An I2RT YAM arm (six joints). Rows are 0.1 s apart.
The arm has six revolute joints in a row. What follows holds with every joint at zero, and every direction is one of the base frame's.
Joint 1 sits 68 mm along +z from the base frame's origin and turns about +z.
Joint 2 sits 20 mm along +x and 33.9 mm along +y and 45.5 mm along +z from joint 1 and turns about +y.
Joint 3 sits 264 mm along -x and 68.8 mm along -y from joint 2 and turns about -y.
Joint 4 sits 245 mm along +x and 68.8 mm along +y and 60 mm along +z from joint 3 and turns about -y.
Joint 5 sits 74 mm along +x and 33.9 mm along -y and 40.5 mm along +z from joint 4 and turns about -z.
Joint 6 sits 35.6 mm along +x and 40.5 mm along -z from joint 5 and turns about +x.
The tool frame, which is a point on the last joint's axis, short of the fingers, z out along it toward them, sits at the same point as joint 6; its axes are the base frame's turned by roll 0, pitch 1.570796 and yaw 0 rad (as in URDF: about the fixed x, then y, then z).
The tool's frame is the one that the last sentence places.
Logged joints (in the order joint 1, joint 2, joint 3, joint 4, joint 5, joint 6), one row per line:
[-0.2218, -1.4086, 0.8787, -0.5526, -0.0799, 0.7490]
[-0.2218, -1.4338, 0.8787, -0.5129, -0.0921, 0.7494]
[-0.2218, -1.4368, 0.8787, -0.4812, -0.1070, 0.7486]
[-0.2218, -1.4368, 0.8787, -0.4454, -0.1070, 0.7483]
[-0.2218, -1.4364, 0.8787, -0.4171, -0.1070, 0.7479]
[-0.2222, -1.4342, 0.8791, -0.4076, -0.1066, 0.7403]
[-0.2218, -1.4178, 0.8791, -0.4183, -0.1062, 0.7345]
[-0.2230, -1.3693, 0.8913, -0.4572, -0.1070, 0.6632]
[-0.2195, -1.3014, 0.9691, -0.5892, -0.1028, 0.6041]
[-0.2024, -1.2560, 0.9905, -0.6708, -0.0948, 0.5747]
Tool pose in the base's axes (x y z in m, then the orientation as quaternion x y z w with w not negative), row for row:
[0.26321, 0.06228, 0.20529, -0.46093, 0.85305, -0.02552, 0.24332]
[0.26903, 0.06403, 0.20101, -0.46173, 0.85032, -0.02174, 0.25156]
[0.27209, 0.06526, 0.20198, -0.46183, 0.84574, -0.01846, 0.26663]
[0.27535, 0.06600, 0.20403, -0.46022, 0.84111, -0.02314, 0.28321]
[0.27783, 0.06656, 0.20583, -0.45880, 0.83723, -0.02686, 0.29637]
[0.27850, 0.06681, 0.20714, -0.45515, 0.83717, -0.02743, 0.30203]
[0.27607, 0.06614, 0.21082, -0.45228, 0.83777, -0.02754, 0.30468]
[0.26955, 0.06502, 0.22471, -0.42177, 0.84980, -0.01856, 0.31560]
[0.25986, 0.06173, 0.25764, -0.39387, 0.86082, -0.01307, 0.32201]
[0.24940, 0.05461, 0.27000, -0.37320, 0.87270, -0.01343, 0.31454]
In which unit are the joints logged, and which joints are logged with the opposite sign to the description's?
The joints are logged in radians. Opposite sign: joint 1, joint 2, joint 6.
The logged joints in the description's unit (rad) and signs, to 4 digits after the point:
[0.2218, 1.4086, 0.8787, -0.5526, -0.0799, -0.7490]
[0.2218, 1.4338, 0.8787, -0.5129, -0.0921, -0.7494]
[0.2218, 1.4368, 0.8787, -0.4812, -0.1070, -0.7486]
[0.2218, 1.4368, 0.8787, -0.4454, -0.1070, -0.7483]
[0.2218, 1.4364, 0.8787, -0.4171, -0.1070, -0.7479]
[0.2222, 1.4342, 0.8791, -0.4076, -0.1066, -0.7403]
[0.2218, 1.4178, 0.8791, -0.4183, -0.1062, -0.7345]
[0.2230, 1.3693, 0.8913, -0.4572, -0.1070, -0.6632]
[0.2195, 1.3014, 0.9691, -0.5892, -0.1028, -0.6041]
[0.2024, 1.2560, 0.9905, -0.6708, -0.0948, -0.5747]

